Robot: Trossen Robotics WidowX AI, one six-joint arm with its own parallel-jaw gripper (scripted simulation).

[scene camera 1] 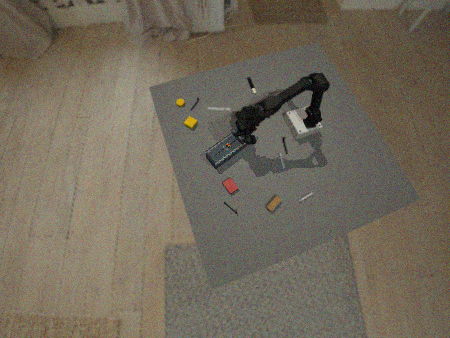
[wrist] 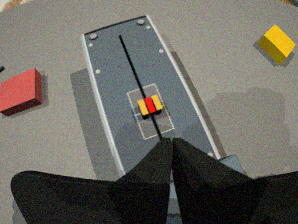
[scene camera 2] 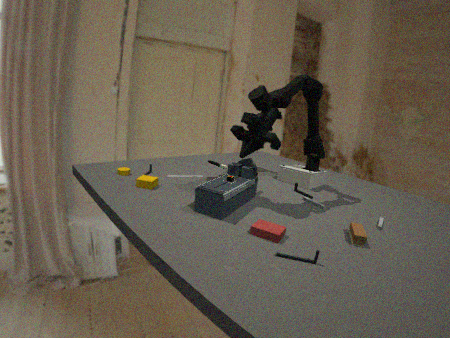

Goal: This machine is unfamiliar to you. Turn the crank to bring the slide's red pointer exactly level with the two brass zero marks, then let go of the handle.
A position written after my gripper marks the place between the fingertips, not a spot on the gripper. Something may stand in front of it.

Note:
My gripper (scene camera 2: 240,157) is shut and holds nothing. I also see a machine (wrist: 128,62).
My gripper is seen too in the wrist view (wrist: 170,145).

